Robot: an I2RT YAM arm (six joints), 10 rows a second.
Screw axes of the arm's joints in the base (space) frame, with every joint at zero. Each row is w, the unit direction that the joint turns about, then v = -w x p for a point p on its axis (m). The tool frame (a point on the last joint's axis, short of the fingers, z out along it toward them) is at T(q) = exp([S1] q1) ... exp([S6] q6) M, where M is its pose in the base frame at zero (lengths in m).
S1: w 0 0 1 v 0 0 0
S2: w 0 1 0 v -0.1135 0 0.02
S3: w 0 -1 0 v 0.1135 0 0.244
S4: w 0 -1 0 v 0.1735 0 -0.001
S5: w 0 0 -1 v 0 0.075 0
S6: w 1 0 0 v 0 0.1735 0
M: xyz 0.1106 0 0.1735 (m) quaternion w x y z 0.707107 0 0.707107 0
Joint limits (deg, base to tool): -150..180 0..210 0..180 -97..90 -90..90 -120..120
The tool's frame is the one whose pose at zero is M.
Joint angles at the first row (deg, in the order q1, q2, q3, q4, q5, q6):
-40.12 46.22 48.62 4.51 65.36 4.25
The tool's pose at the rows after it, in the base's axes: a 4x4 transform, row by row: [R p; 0 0 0 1], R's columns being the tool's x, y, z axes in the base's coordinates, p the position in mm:
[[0.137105 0.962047 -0.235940 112.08], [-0.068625 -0.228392 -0.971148 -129.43], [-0.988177 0.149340 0.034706 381.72], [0 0 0 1]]
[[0.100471 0.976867 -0.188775 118.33], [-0.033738 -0.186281 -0.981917 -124.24], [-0.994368 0.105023 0.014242 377.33], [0 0 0 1]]
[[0.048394 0.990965 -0.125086 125.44], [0.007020 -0.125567 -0.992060 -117.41], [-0.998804 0.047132 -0.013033 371.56], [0 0 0 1]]
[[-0.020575 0.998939 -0.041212 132.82], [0.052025 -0.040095 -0.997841 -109.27], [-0.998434 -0.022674 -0.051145 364.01], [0 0 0 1]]
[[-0.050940 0.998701 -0.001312 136.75], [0.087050 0.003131 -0.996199 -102.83], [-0.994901 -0.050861 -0.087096 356.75], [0 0 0 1]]
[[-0.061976 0.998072 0.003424 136.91], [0.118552 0.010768 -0.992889 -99.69], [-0.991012 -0.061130 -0.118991 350.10], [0 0 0 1]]
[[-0.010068 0.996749 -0.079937 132.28], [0.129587 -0.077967 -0.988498 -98.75], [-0.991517 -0.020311 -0.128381 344.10], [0 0 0 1]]
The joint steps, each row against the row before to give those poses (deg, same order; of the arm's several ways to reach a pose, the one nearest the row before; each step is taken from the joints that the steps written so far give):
1.91 0.00 0.00 -2.14 0.01 0.00
2.68 0.02 0.00 -2.80 -0.03 0.00
3.24 0.00 0.00 -3.71 -0.46 0.04
3.52 0.00 0.00 -4.81 -1.44 0.29
2.55 0.04 0.00 -4.61 -0.02 2.56
1.03 0.00 0.00 -4.39 0.35 3.41
0.00 0.00 0.00 -4.62 4.43 7.16

